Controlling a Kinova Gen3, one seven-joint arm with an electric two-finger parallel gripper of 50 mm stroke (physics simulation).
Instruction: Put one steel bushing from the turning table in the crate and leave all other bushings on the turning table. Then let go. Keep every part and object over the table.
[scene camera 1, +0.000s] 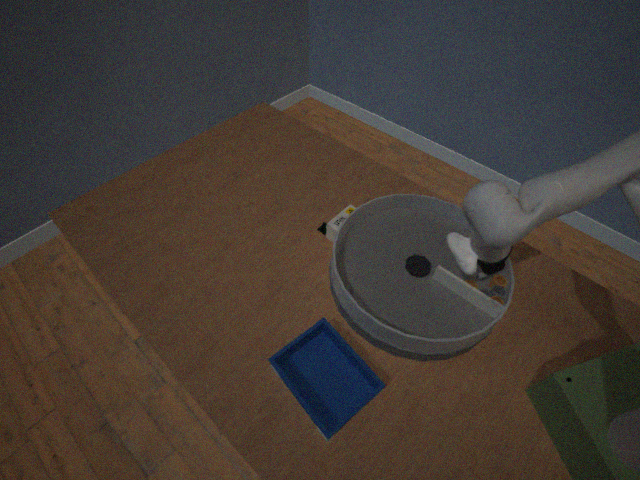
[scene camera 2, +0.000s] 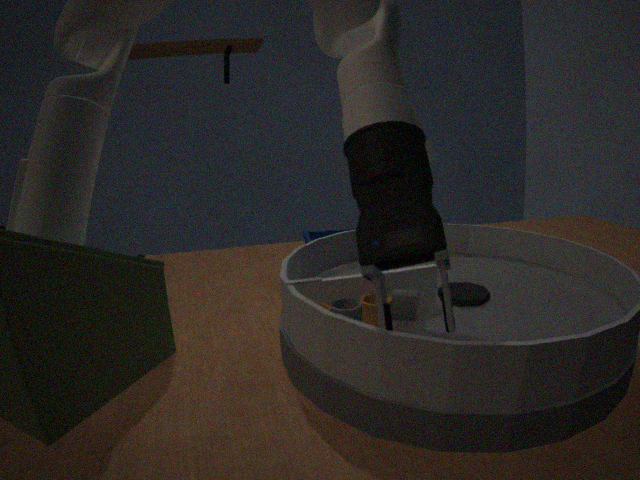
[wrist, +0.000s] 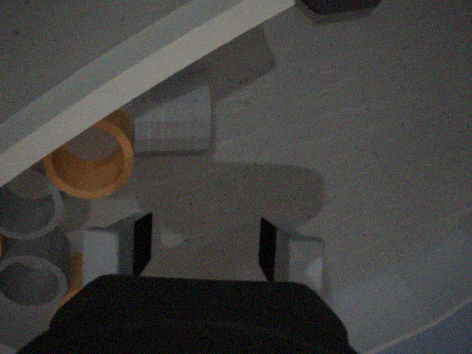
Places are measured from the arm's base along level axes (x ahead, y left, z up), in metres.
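Pixels of known places: gripper, fingertip midpoint: (wrist: 205, 239); arm's base, link origin: (scene camera 2: 48, 245).
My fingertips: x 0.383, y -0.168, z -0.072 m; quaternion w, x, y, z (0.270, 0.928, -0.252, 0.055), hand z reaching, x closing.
Ahead of a thing's pixels: the offset from my fingertips to its top centre. "spot": to the spot under its first point.
My gripper (scene camera 2: 419, 328) (wrist: 205, 239) is open and empty, pointing down inside the walled grey turning table (scene camera 1: 382, 237) (scene camera 2: 465, 374) (wrist: 360, 125). A grey steel bushing {0.013 m ahead, 0.065 m left, 0.020 m up} (scene camera 2: 405, 305) (wrist: 175, 125) lies on its side near the divider, ahead of the fingers in the wrist view and apart from them. Two grey bushings {0.050 m back, 0.064 m left, 0.014 m up} (wrist: 30, 235) {0.072 m back, 0.031 m left, 0.014 m up} (wrist: 50, 245) stand upright at the left of the wrist view. An orange bushing {0.019 m back, 0.067 m left, 0.014 m up} (scene camera 2: 368, 312) (wrist: 90, 188) stands beside the lying one. Another orange bushing {0.059 m back, 0.002 m left, 0.014 m up} (wrist: 76, 272) is partly hidden behind the left finger. The blue crate {0.076 m ahead, 0.436 m left, 0.014 m down} (scene camera 1: 330, 377) (scene camera 2: 323, 235) is empty.
A raised divider {spot: 0.022 m back, 0.091 m left, 0.019 m up} (scene camera 1: 467, 291) (wrist: 140, 82) runs from near the dark hub {0.104 m ahead, 0.096 m left, 0.003 m down} (scene camera 1: 418, 265) (scene camera 2: 465, 293) to the turning table's wall. A small white labelled box {spot: 0.332 m ahead, 0.129 m left, 0.007 m down} (scene camera 1: 341, 221) touches or nearly touches the far side of the wall. A green block (scene camera 1: 586, 382) (scene camera 2: 87, 320) stands near the turning table.
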